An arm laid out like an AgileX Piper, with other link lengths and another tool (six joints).
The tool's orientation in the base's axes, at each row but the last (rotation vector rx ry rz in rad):
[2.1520 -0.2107 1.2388]
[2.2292 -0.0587 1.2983]
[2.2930 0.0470 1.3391]
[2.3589 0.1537 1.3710]
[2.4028 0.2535 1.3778]
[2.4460 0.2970 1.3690]
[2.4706 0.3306 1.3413]
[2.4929 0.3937 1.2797]
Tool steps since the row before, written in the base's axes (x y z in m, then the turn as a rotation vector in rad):
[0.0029 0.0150 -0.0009 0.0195 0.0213 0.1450]
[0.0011 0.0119 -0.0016 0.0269 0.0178 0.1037]
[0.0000 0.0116 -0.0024 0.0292 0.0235 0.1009]
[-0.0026 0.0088 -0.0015 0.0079 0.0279 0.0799]
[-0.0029 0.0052 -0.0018 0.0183 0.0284 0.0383]
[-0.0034 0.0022 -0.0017 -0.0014 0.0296 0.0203]
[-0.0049 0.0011 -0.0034 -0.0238 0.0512 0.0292]
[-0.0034 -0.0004 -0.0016 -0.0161 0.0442 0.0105]
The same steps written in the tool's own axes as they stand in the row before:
[0.0034 -0.0134 -0.0066 0.1334 0.0397 -0.0498]
[0.0020 -0.0111 -0.0042 0.1029 0.0223 -0.0266]
[0.0011 -0.0113 -0.0035 0.1033 0.0156 -0.0258]
[0.0000 -0.0083 -0.0041 0.0768 0.0055 -0.0361]
[-0.0012 -0.0054 -0.0028 0.0491 -0.0115 -0.0081]
[-0.0024 -0.0028 -0.0025 0.0251 -0.0199 -0.0163]
[-0.0049 -0.0026 -0.0026 0.0274 -0.0377 -0.0432]
[-0.0032 -0.0006 -0.0018 0.0154 -0.0379 -0.0255]

